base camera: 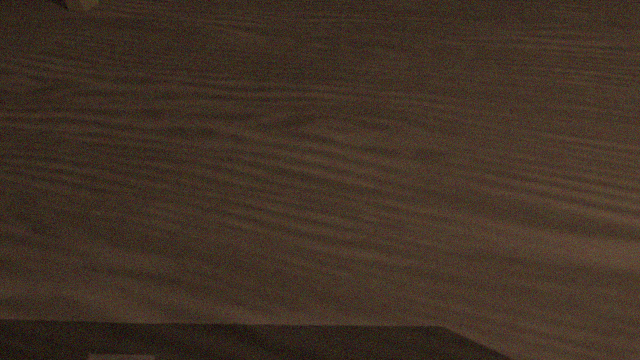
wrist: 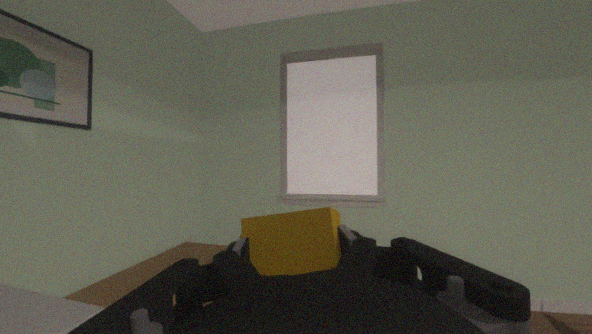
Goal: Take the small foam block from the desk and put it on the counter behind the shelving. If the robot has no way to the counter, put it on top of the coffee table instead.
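Places are measured from the arm's base along level axes (x ahead, y left, z up), in millimetres.
Pixels of known places: gripper, fingertip midpoint: (wrist: 294, 242).
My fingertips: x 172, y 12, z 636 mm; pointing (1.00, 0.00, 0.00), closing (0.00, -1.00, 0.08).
Observation:
For each thing: its top centre in the pictures, then the offset to it from my fingertips. "pt": a spot on its surface instead. Level surfaces: height alone.
- small foam block, middle of its top: (wrist: 300, 202) dx -12, dy -3, dz +30 mm
- pale flat top, its level: dz -313 mm
- bright window, surface spot: (wrist: 332, 127) pt dx +1736, dy -394, dz +391 mm
- dark wood floor, its level: dz -1033 mm
- small unclear object, surface spot: (base camera: 84, 4) pt dx +787, dy +582, dz -1017 mm
The small foam block (wrist: 296, 252), a yellow block, is held between the fingertips in the wrist view. My gripper (wrist: 294, 242) is shut on it, with one finger against each side, and the block is slightly tilted. A pale flat top (wrist: 35, 307) shows at the lower left. A brown wooden top (wrist: 135, 272) lies beyond the gripper on the left, partly hidden by the left finger. I cannot tell from these frames which of them is the counter or the coffee table. The shelving does not show in either view.
A green wall (wrist: 480, 165) with a bright window (wrist: 332, 127) stands ahead, and a framed picture (wrist: 70, 90) hangs on the left wall. The base camera shows dark wood floor (base camera: 320, 175), a shadow along the bottom and part of a small unclear object (base camera: 84, 4) at the upper left.

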